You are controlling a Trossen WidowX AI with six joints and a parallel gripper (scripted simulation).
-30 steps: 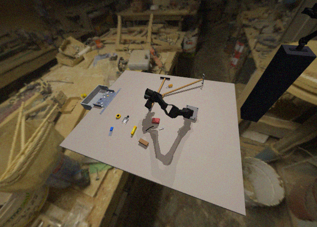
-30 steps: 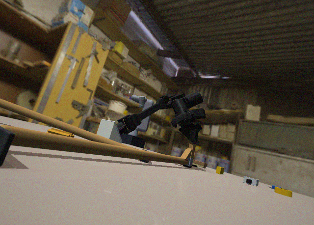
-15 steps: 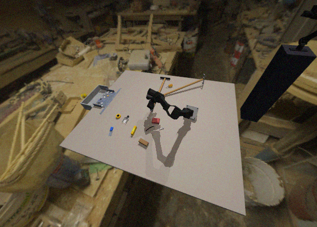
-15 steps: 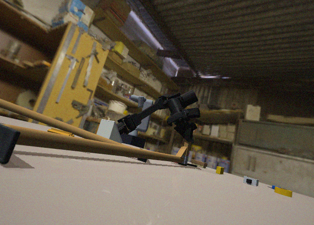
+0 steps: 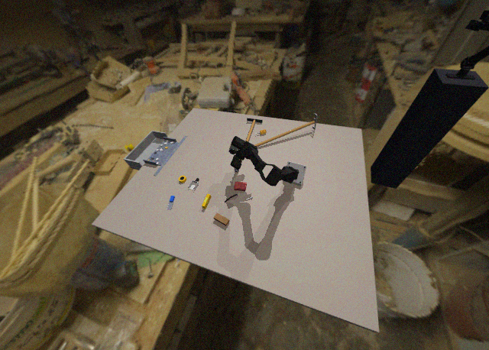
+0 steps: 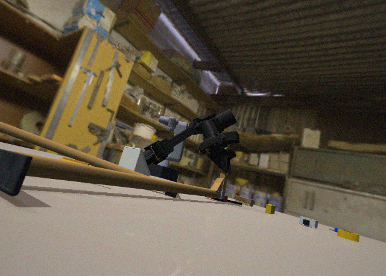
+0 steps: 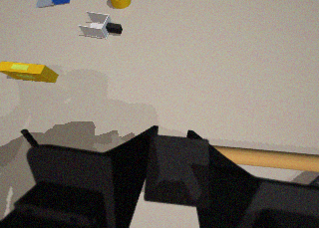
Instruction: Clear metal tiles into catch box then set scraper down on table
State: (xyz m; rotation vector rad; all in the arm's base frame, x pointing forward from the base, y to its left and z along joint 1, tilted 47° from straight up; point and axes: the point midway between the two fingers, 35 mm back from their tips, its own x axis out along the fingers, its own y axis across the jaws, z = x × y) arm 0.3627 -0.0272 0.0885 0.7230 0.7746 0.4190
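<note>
Right now my gripper tip is 28 cm to the left of the long scraper, 3 cm above it and 2 cm short of it. Round my gripper tip: black wire (21 cm to the left, 9 cm below, 6 cm behind); red block (12 cm to the left, 9 cm below, 9 cm behind); silver clip (21 cm ahead, 19 cm to the left, 9 cm below).
</note>
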